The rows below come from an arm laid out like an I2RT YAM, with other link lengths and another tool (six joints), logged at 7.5 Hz.
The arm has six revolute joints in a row. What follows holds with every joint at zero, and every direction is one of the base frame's.
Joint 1 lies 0.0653 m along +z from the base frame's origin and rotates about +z.
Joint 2 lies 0.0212 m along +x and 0.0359 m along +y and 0.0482 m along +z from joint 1 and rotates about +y.
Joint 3 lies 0.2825 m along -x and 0.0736 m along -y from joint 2 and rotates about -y.
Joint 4 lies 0.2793 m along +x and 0.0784 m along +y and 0.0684 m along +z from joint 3 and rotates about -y.
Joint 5 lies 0.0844 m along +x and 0.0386 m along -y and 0.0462 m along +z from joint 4 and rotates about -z.
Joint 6 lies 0.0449 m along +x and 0.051 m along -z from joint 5 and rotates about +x.
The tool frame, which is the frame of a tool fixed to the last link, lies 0.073 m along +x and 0.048 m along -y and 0.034 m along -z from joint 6; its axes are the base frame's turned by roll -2.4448, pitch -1.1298 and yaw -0.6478 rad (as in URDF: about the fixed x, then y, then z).
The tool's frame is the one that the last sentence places.
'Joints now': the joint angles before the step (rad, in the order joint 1, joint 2, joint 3, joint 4, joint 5, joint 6). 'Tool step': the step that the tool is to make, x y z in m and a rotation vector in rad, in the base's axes. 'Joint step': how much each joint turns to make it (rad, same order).
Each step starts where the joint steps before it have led.
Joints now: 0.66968 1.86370 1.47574 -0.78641 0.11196 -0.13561
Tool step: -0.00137 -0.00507 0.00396 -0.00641 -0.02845 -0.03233
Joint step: 0.00000 -0.01985 -0.01948 0.01526 0.03357 0.02097
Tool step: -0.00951 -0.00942 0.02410 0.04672 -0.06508 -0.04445
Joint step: -0.00037 -0.09651 -0.04844 0.02595 0.02251 0.03854
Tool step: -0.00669 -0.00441 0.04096 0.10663 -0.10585 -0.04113
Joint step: 0.00000 -0.11825 -0.02058 0.04385 0.00649 0.04502
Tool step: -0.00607 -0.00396 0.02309 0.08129 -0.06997 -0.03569
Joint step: 0.00000 -0.07859 -0.02672 0.04617 0.00649 0.04119
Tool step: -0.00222 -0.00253 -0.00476 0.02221 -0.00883 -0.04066
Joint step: -0.00001 -0.01335 -0.03243 0.03243 0.01830 0.03891
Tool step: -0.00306 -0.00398 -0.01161 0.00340 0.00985 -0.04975
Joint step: 0.00000 0.00002 -0.03467 0.01982 0.02670 0.04387
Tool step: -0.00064 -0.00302 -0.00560 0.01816 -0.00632 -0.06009
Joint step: -0.00190 0.00000 -0.01987 0.02368 0.03091 0.05188
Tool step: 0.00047 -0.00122 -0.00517 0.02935 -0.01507 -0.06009
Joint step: -0.00115 0.00000 -0.02134 0.03660 0.02937 0.05493
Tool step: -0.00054 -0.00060 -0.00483 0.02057 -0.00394 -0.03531
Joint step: -0.00076 -0.00001 -0.01642 0.02175 0.01336 0.03625
